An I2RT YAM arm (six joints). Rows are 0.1 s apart.
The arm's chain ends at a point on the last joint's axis. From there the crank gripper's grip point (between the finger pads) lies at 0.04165 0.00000 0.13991 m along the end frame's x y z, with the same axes.
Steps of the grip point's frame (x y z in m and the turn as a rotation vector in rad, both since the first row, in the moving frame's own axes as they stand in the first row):
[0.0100 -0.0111 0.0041 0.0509 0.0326 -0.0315]
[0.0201 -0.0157 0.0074 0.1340 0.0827 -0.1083]
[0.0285 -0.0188 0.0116 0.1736 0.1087 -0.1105]
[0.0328 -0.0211 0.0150 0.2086 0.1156 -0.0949]
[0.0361 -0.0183 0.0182 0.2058 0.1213 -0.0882]
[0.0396 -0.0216 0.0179 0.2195 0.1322 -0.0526]
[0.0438 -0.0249 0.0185 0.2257 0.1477 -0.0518]
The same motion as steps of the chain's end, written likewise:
[0.0056 -0.0026 0.0057 0.0509 0.0326 -0.0315]
[0.0100 0.0078 0.0129 0.1340 0.0827 -0.1083]
[0.0153 0.0103 0.0194 0.1736 0.1087 -0.1105]
[0.0186 0.0119 0.0241 0.2086 0.1156 -0.0949]
[0.0210 0.0140 0.0275 0.2058 0.1213 -0.0882]
[0.0225 0.0108 0.0281 0.2195 0.1322 -0.0526]
[0.0247 0.0083 0.0299 0.2257 0.1477 -0.0518]

